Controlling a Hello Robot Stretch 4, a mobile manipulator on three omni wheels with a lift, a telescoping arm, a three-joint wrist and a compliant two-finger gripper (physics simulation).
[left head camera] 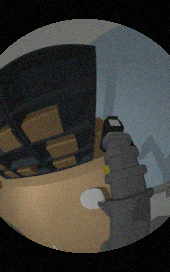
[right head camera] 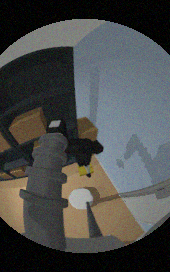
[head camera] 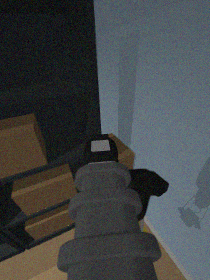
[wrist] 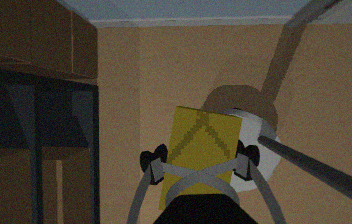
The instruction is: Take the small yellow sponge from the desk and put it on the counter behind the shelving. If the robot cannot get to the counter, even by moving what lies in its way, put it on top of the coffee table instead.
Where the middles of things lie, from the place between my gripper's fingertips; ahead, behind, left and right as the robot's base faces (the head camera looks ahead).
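My gripper: 20 mm below small yellow sponge [wrist: 199, 139].
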